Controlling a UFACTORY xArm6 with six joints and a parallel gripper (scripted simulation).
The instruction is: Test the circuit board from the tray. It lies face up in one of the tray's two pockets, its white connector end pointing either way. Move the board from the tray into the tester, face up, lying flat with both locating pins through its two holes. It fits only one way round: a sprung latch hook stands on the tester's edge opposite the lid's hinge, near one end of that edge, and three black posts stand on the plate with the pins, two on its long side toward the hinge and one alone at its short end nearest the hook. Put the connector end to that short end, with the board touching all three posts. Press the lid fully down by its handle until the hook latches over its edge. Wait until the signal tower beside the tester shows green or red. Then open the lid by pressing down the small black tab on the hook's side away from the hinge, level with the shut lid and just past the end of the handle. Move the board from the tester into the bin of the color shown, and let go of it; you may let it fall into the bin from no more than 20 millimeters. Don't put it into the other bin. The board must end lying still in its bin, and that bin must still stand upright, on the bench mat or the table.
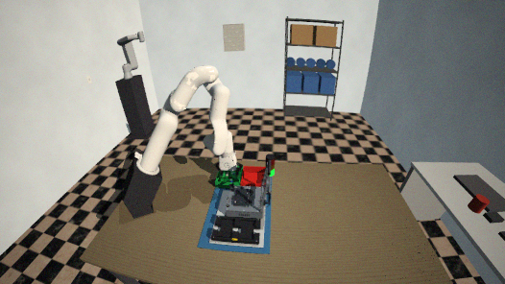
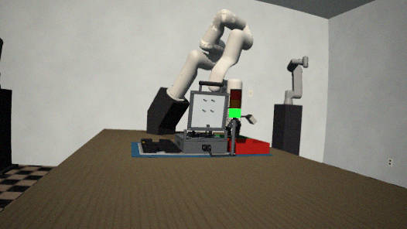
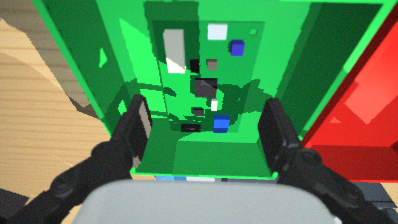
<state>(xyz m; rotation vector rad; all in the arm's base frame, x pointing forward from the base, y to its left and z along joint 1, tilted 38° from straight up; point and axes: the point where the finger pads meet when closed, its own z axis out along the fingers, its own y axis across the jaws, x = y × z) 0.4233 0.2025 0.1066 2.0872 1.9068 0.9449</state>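
My gripper is now 30 mm above the green bin. From my hand the other things lie so: green circuit board (30 mm below); black latch hook (140 mm to the right, 50 mm ahead, 50 mm above); red bin (150 mm ahead, 30 mm below).
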